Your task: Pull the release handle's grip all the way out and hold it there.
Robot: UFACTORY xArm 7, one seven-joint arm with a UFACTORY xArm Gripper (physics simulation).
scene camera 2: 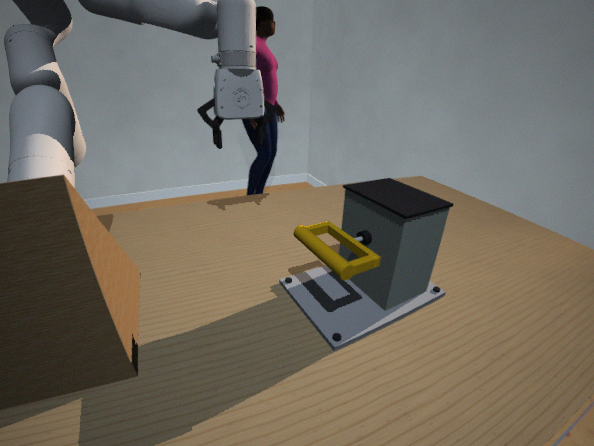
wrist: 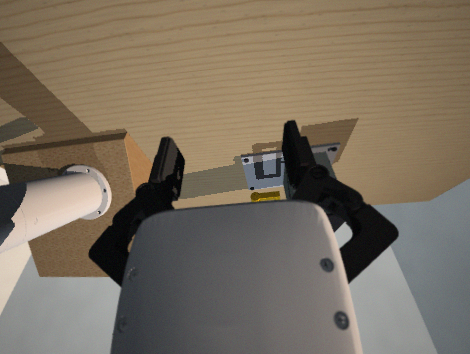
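The yellow release handle [scene camera 2: 322, 253] [wrist: 265, 196] is a rectangular loop with a thick round grip bar. In the scene view it stands out level from the side of a grey box [scene camera 2: 420, 255] with a black top, with a short stretch of metal rod showing at a black collar [scene camera 2: 365, 237]. The box stands on a grey base plate [scene camera 2: 360, 320] [wrist: 248, 175]. My gripper [scene camera 2: 239, 142] [wrist: 229, 141] is open and empty, pointing down, high above the table and apart from the handle. In the wrist view my housing hides part of the handle, and my right finger covers part of the box.
A large wooden block [scene camera 2: 50, 280] [wrist: 60, 250] stands at the left, with the arm's base [wrist: 75, 195] mounted on it. A person [scene camera 2: 268, 75] in a pink top stands behind the gripper, beyond the table [scene camera 2: 450, 360]. Black bolts sit at the base plate's corners.
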